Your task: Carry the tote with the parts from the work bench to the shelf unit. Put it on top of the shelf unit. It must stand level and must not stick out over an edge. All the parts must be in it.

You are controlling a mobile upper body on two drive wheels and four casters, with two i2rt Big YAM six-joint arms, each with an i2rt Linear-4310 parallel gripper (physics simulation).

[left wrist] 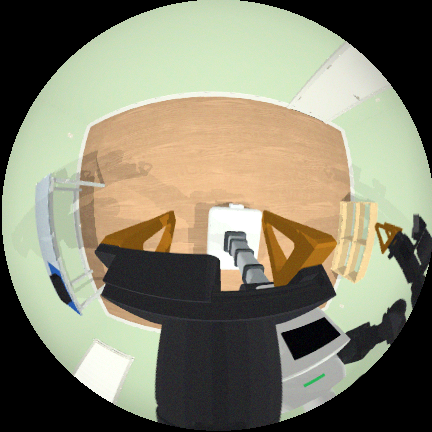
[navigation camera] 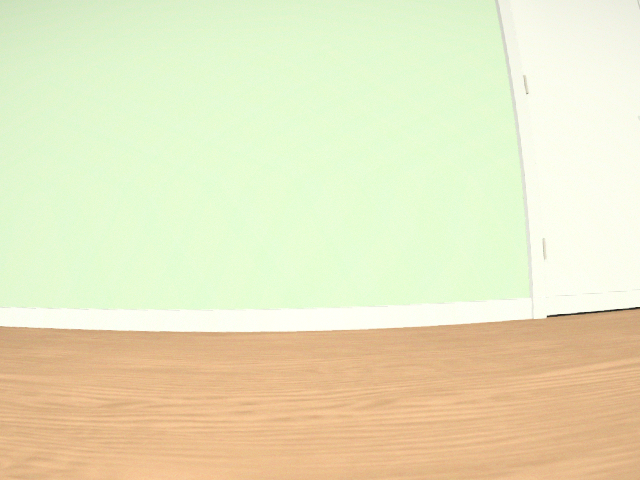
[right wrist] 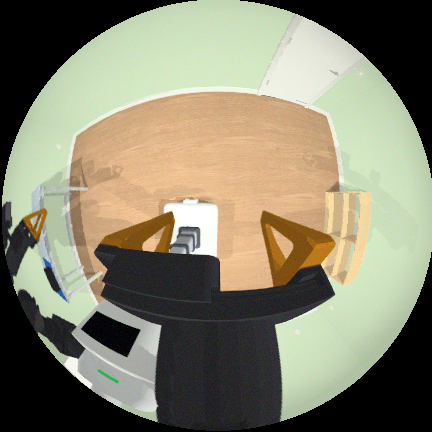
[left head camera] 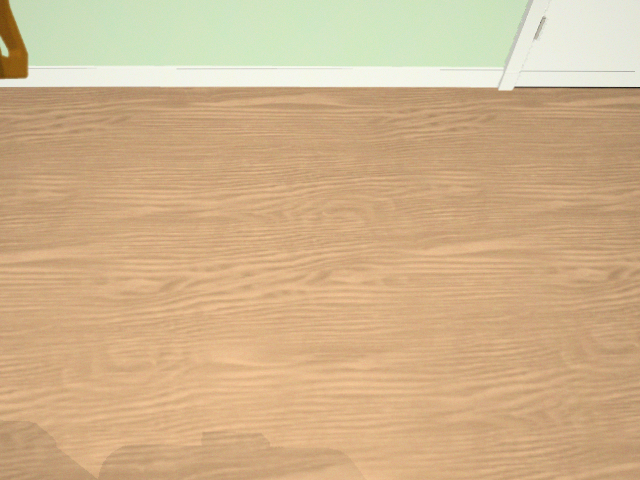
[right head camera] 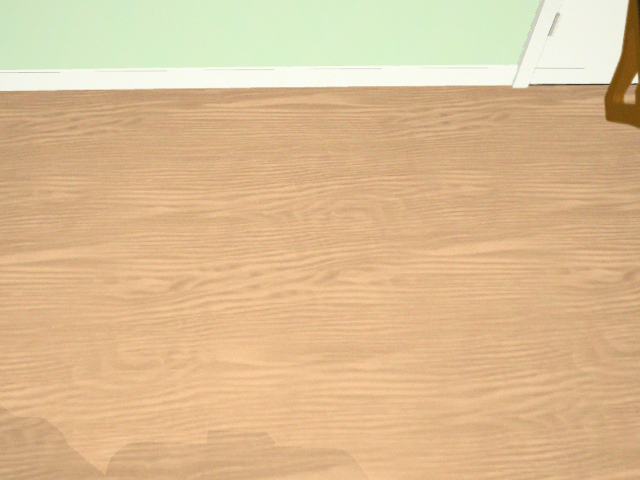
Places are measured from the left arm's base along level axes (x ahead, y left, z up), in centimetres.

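Where they show: left gripper, fingertip midpoint: (left wrist: 218,214) (right wrist: 42,210); right gripper, fingertip midpoint: (left wrist: 379,223) (right wrist: 217,215).
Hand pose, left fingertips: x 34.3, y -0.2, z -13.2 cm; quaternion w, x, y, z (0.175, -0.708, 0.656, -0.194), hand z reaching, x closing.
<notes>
After its pixels a point has its place.
The work bench (left wrist: 44,225) {x 10.4, y 168.8, z -49.6 cm} (right wrist: 38,197) {x 44.4, y 155.5, z -49.6 cm} stands at the left in both wrist views. A small blue and black thing (left wrist: 53,271) {x -41.7, y 168.7, z -46.7 cm} (right wrist: 47,264) {x -41.1, y 165.3, z -47.6 cm} at its lower end may be the tote; parts cannot be made out. The pale wooden shelf unit (left wrist: 370,240) {x 2.8, y -228.6, z -80.0 cm} (right wrist: 362,235) {x 4.7, y -227.9, z -79.9 cm} stands at the right in both wrist views, with nothing visible on top. My left gripper (left wrist: 218,214) {x 34.3, y -0.2, z -13.2 cm} is open and empty, away from bench and shelf unit. My right gripper (right wrist: 217,215) {x 34.3, y -45.3, z -13.8 cm} is open and empty, also away from both. Tote, bench and shelf unit do not show in the head or navigation views.
A green wall (left head camera: 258,36) {x 187.9, y -2.9, z -118.9 cm} (right head camera: 258,31) {x 187.6, y 0.7, z -116.4 cm} (navigation camera: 258,155) {x 187.0, y 12.7, z -69.5 cm} with a white skirting board lies ahead across the wooden floor (left head camera: 310,232) {x 116.3, y -23.8, z -141.0 cm} (right head camera: 310,232) {x 116.2, y -21.0, z -141.0 cm} (navigation camera: 310,403) {x 100.3, y -15.4, z -141.0 cm}. A white door (left head camera: 584,36) {x 193.7, y -125.1, z -116.2 cm} (right head camera: 584,41) {x 193.4, y -120.7, z -120.1 cm} (navigation camera: 589,155) {x 194.2, y -134.3, z -70.7 cm} is at the right. My white base (left wrist: 218,225) {x 14.7, y -6.3, z -115.0 cm} (right wrist: 207,220) {x 16.3, y -39.8, z -115.0 cm} shows below the grippers.
</notes>
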